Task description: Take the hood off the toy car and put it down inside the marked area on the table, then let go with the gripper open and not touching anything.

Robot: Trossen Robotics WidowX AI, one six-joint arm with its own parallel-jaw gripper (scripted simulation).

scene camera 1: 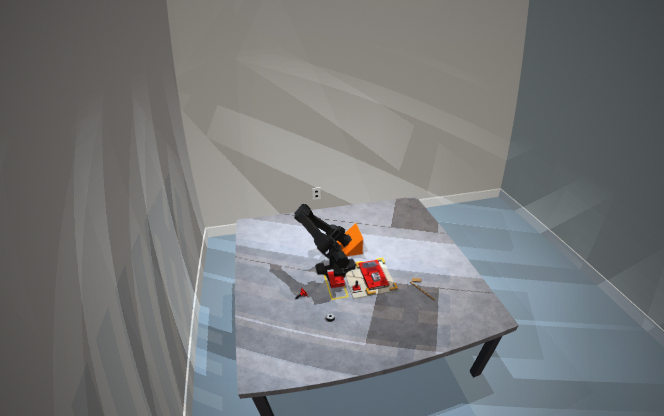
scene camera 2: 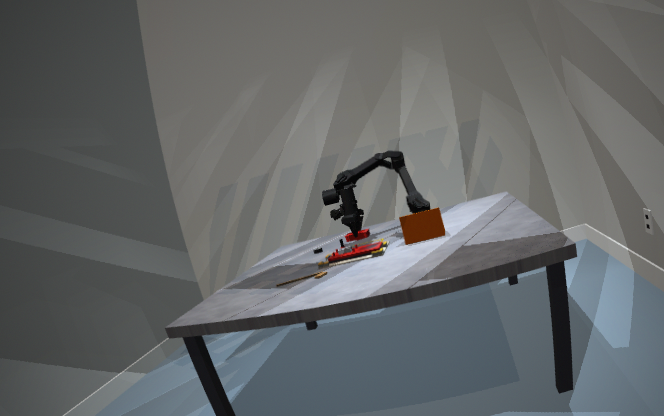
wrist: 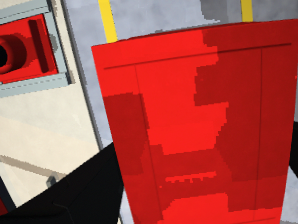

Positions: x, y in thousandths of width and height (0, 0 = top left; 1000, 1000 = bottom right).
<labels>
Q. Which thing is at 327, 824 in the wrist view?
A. My gripper.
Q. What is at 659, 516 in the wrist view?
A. A red hood.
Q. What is my gripper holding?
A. A red hood.
</labels>
